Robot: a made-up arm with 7 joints. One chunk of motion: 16 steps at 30 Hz.
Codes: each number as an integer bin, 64 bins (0 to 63) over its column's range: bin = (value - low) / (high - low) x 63, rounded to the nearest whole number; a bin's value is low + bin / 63 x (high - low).
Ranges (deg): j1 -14..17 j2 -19..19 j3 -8..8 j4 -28..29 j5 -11..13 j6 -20..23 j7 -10..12
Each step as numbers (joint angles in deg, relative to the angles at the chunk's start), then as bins.
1 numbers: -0.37 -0.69 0.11 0.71 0.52 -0.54 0.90
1 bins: 28 30 32 32 30 29 31
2 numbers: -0.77 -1.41 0.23 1.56 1.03 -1.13 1.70
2 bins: 27 29 32 33 32 28 34
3 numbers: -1.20 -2.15 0.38 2.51 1.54 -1.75 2.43
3 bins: 26 28 33 34 33 27 36
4 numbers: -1.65 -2.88 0.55 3.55 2.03 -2.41 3.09
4 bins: 25 27 34 35 34 26 37
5 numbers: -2.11 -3.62 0.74 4.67 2.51 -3.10 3.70
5 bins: 24 25 34 36 35 25 39
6 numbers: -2.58 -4.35 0.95 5.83 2.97 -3.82 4.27
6 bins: 23 24 35 37 37 24 41
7 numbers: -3.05 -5.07 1.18 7.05 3.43 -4.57 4.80
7 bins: 22 23 36 39 38 23 42
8 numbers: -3.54 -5.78 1.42 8.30 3.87 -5.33 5.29
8 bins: 21 22 37 40 39 21 44
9 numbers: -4.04 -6.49 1.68 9.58 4.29 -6.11 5.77
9 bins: 20 21 38 42 40 20 45
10 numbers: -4.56 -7.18 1.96 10.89 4.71 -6.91 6.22
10 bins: 19 20 39 43 41 19 46
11 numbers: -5.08 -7.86 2.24 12.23 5.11 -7.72 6.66
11 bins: 18 18 40 44 42 18 48
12 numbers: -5.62 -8.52 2.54 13.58 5.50 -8.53 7.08
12 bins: 17 17 42 46 43 17 49
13 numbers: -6.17 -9.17 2.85 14.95 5.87 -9.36 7.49
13 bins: 16 16 43 47 44 16 50
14 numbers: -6.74 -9.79 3.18 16.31 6.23 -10.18 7.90
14 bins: 15 15 44 49 45 14 51
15 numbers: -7.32 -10.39 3.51 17.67 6.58 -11.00 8.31
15 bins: 14 14 45 50 46 13 52
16 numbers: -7.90 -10.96 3.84 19.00 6.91 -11.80 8.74
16 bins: 12 13 47 52 47 12 54
